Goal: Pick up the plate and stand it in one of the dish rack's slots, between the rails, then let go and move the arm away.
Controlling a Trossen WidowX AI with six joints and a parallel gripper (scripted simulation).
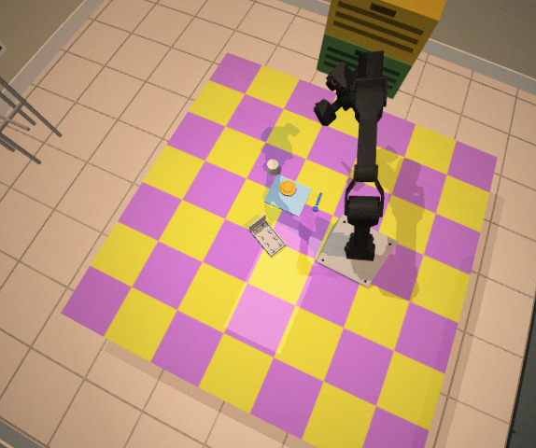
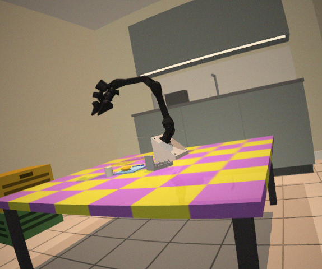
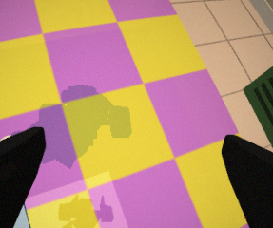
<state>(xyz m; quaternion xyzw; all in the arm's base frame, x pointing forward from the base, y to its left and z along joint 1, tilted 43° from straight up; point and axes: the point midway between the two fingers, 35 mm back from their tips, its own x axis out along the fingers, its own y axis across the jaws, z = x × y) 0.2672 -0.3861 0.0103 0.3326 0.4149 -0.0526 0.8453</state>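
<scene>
My gripper tip is now 340 mm above the yellow plate, 170 mm to the right of it and 20 mm short of it. Round my gripper tip: blue spoon: 350 mm below, 180 mm to the left, 110 mm behind; then beige cup: 330 mm below, 120 mm to the left, 110 mm ahead; then light blue mat: 350 mm below, 190 mm to the left.
</scene>
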